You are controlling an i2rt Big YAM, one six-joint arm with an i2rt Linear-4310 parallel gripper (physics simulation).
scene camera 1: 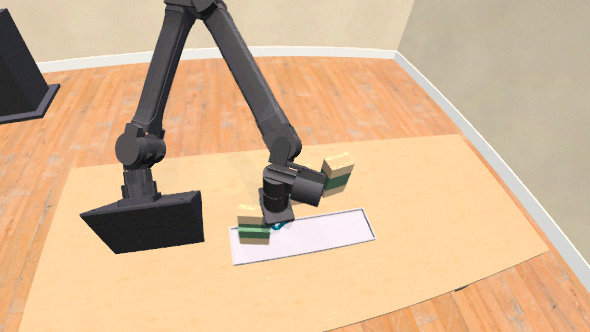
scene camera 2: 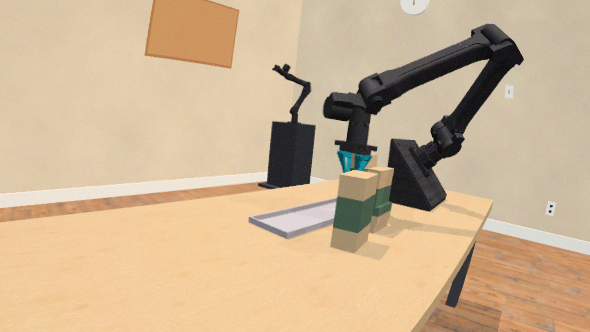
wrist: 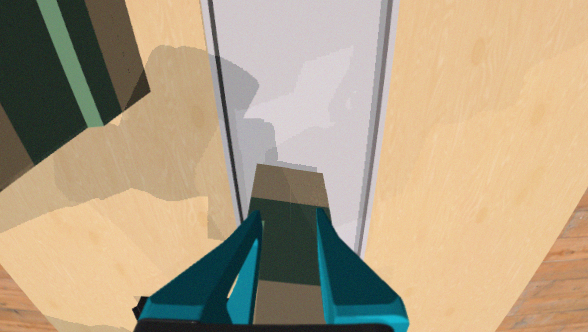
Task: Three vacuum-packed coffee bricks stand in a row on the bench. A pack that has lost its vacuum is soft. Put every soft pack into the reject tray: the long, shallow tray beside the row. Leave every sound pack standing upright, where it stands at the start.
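Note:
My gripper is shut on a tan and green coffee pack and holds it over the left end of the pale, shallow reject tray in scene camera 1. Whether its lower end touches the tray is hidden. The middle pack stands upright beside the tray, mostly hidden by the wrist in scene camera 1. The right pack stands upright at the row's right end in scene camera 1, nearest the lens in scene camera 2.
The wrist housing is very close to the right pack in scene camera 1's picture. The arm's black base stands on the bench, left of the tray in scene camera 1. A black pedestal stands beyond the bench.

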